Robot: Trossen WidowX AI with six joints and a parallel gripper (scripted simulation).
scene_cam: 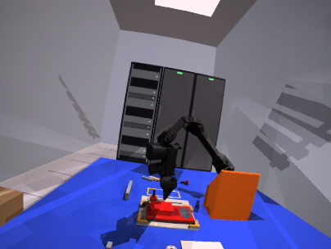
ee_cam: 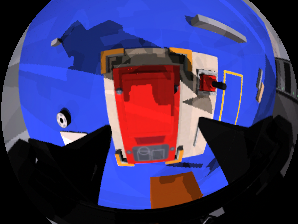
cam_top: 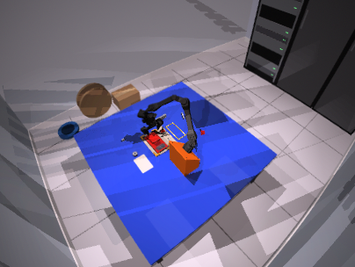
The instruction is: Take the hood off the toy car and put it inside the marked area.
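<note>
Right now my gripper tip is 60 mm above the red hood. Round my gripper tip: white card (210 mm to the left, 120 mm behind, 100 mm below); then beige stick (400 mm to the right, 100 mm below, 10 mm behind); then grey bar (190 mm to the right, 150 mm ahead, 80 mm below).
</note>
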